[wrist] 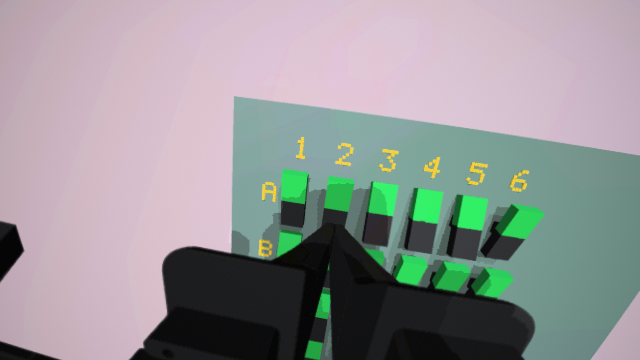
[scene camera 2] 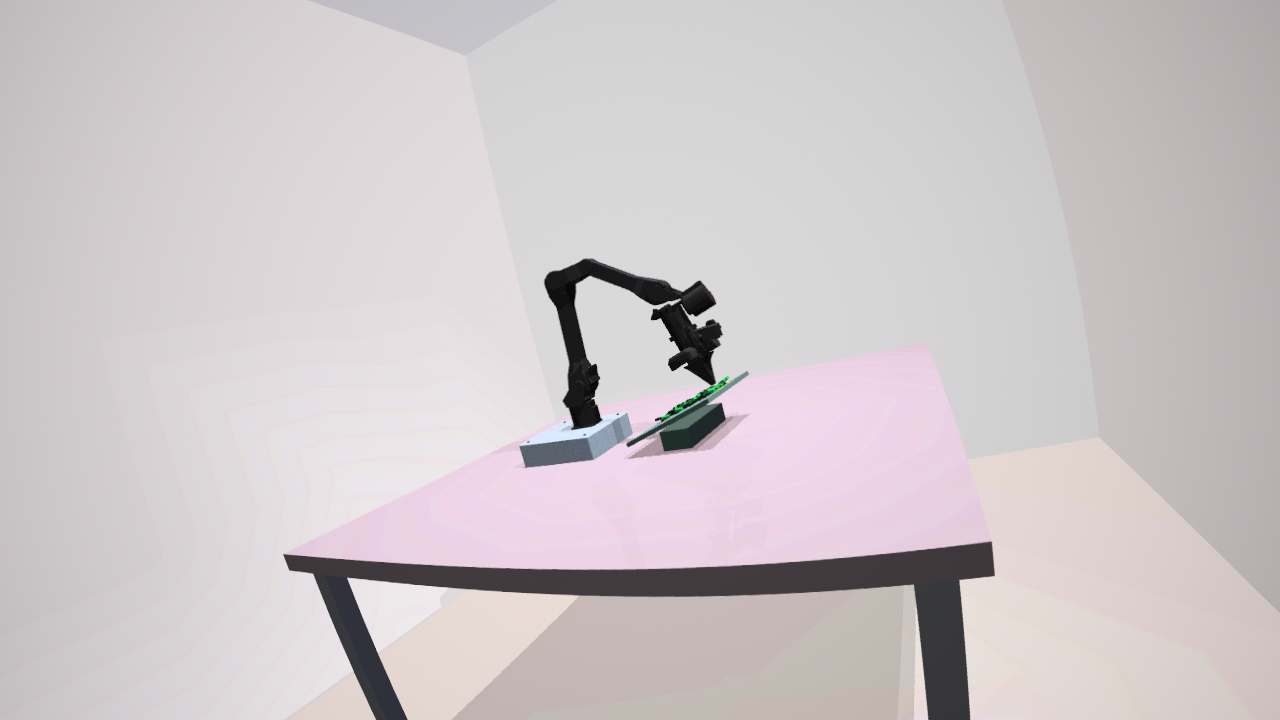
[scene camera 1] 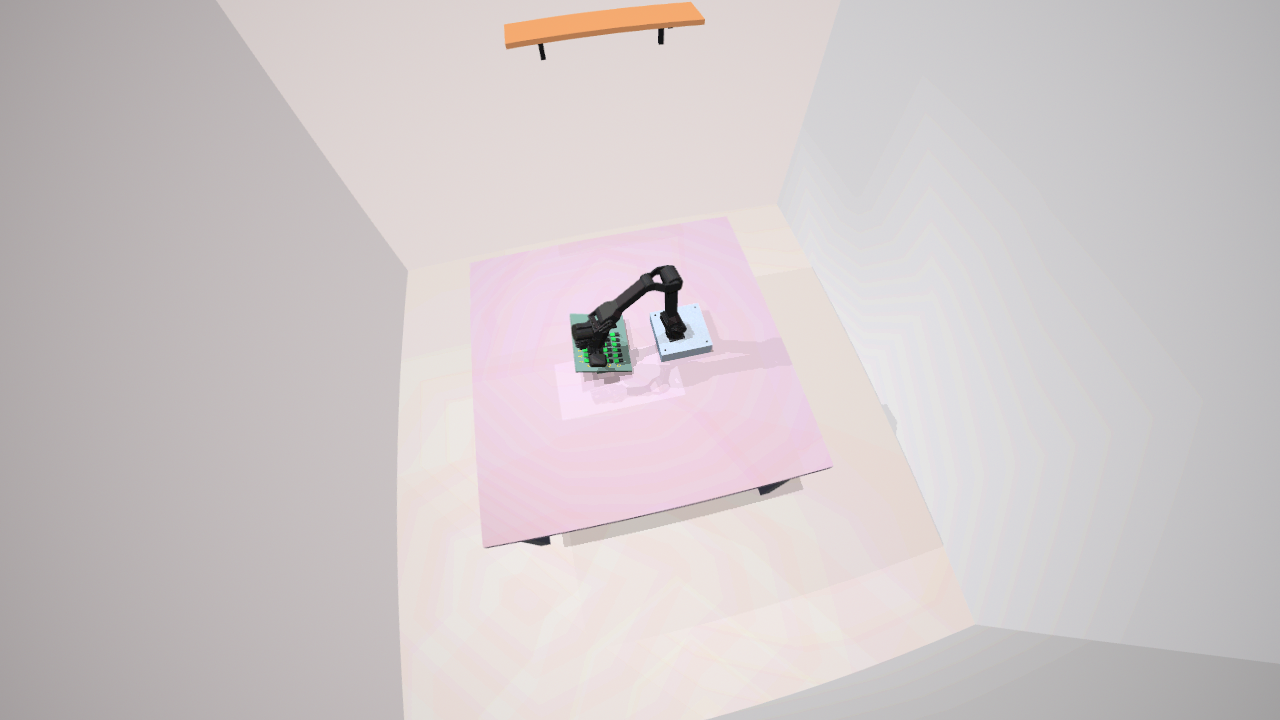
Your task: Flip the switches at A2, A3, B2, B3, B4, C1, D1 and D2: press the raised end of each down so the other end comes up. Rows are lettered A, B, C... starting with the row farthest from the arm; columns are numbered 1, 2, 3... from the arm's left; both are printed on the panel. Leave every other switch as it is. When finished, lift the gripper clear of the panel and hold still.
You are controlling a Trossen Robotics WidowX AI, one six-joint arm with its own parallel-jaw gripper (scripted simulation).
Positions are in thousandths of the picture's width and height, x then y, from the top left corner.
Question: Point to a switch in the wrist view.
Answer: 665,582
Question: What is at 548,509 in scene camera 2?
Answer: The gripper.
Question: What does the gripper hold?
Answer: Nothing.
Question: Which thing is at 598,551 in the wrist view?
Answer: A switch.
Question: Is the gripper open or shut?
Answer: Shut.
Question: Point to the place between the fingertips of the gripper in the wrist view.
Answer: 520,643
